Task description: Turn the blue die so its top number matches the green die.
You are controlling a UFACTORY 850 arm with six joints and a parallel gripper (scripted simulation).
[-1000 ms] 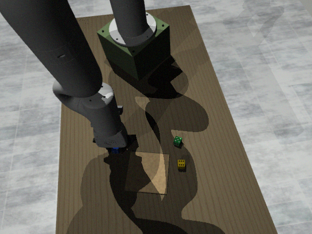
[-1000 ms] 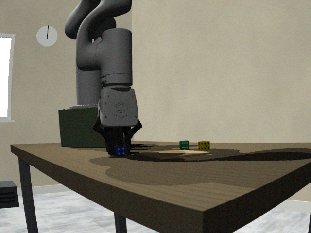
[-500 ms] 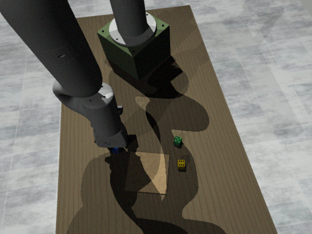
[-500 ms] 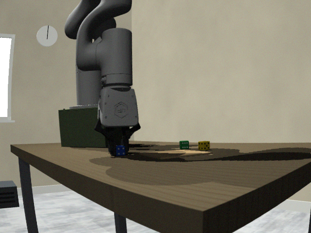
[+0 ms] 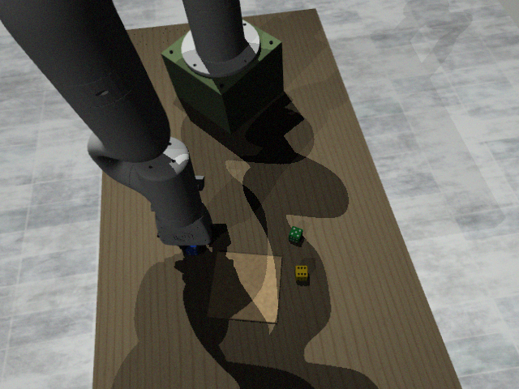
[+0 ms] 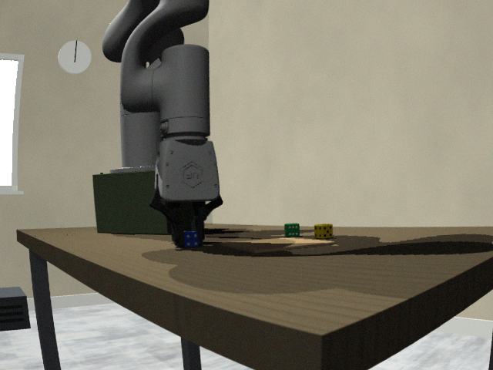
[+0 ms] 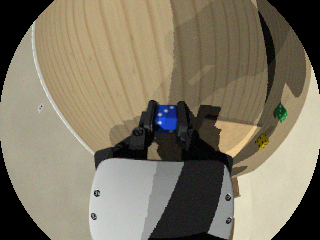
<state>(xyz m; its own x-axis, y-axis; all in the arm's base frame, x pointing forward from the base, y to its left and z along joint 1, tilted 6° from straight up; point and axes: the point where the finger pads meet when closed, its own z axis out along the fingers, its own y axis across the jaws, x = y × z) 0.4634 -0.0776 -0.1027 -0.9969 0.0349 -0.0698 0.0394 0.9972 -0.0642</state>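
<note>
Right now the tan mat is 11 cm to the left of my hand, 9 cm ahead of it and 2 cm below it. Also, from my hand: yellow die (23 cm to the left, 7 cm ahead, 1 cm below); blue die (1 cm below); green die (22 cm to the left, 2 cm behind, 1 cm below).
</note>
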